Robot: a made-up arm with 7 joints. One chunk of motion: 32 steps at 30 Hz.
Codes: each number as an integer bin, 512 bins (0 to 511) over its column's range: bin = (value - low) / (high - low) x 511, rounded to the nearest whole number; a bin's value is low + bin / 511 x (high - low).
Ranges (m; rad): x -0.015..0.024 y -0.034..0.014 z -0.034..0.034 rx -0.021..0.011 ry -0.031..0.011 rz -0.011..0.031
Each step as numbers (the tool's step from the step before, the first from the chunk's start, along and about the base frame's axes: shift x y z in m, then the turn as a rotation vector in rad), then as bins.
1 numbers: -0.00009 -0.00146 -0.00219 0.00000 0.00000 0.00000
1 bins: 195 346 239 335 377 134
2 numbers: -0.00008 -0.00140 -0.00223 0.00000 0.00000 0.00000
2 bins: 195 347 239 335 377 134
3 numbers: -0.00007 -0.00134 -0.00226 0.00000 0.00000 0.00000
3 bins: 196 348 239 335 377 134
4 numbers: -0.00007 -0.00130 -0.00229 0.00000 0.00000 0.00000
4 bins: 196 348 238 335 377 134
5 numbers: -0.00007 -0.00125 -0.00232 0.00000 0.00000 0.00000
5 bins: 196 349 238 335 377 134
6 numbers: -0.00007 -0.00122 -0.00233 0.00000 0.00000 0.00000
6 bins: 196 349 238 335 377 134
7 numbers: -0.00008 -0.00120 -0.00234 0.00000 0.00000 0.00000
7 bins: 195 349 238 335 377 134
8 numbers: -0.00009 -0.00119 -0.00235 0.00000 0.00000 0.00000
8 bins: 195 349 238 335 377 134
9 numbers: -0.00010 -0.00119 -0.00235 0.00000 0.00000 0.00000
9 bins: 195 349 238 335 377 134
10 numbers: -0.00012 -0.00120 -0.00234 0.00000 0.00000 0.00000
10 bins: 195 349 238 335 377 134
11 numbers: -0.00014 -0.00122 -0.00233 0.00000 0.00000 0.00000
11 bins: 195 349 238 335 377 134
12 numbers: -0.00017 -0.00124 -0.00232 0.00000 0.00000 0.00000
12 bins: 194 349 238 335 377 134
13 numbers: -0.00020 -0.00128 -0.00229 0.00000 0.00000 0.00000
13 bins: 194 348 238 335 377 134
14 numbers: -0.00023 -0.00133 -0.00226 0.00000 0.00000 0.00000
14 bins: 194 348 239 335 377 134
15 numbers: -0.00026 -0.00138 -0.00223 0.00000 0.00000 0.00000
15 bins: 193 347 239 335 377 134
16 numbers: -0.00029 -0.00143 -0.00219 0.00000 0.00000 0.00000
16 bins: 193 347 239 335 377 134
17 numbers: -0.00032 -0.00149 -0.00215 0.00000 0.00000 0.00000
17 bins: 192 346 239 335 377 134
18 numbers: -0.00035 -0.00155 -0.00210 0.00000 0.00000 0.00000
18 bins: 192 345 240 335 377 134
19 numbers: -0.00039 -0.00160 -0.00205 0.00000 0.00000 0.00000
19 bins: 191 345 240 335 377 134
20 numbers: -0.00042 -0.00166 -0.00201 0.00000 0.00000 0.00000
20 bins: 191 344 240 335 377 134
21 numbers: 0.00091 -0.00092 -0.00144 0.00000 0.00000 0.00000
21 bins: 208 352 245 335 377 134
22 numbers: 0.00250 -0.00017 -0.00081 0.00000 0.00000 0.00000
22 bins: 229 360 249 335 377 134
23 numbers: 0.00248 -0.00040 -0.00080 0.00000 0.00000 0.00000
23 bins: 229 358 249 335 377 134
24 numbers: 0.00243 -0.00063 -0.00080 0.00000 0.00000 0.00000
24 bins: 228 355 249 335 377 134
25 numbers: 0.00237 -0.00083 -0.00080 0.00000 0.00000 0.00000
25 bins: 228 353 249 335 377 134
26 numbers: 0.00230 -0.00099 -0.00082 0.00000 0.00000 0.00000
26 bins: 227 351 249 335 377 134
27 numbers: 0.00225 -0.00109 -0.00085 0.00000 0.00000 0.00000
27 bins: 226 350 249 335 377 134
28 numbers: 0.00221 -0.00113 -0.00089 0.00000 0.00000 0.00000
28 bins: 225 350 249 335 377 134
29 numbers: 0.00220 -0.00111 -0.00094 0.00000 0.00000 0.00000
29 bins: 225 350 248 335 377 134
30 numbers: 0.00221 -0.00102 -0.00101 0.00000 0.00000 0.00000
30 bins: 225 351 248 335 377 134
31 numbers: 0.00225 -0.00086 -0.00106 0.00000 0.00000 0.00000
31 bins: 226 353 248 335 377 134
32 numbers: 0.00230 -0.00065 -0.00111 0.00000 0.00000 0.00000
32 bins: 227 355 247 335 377 134
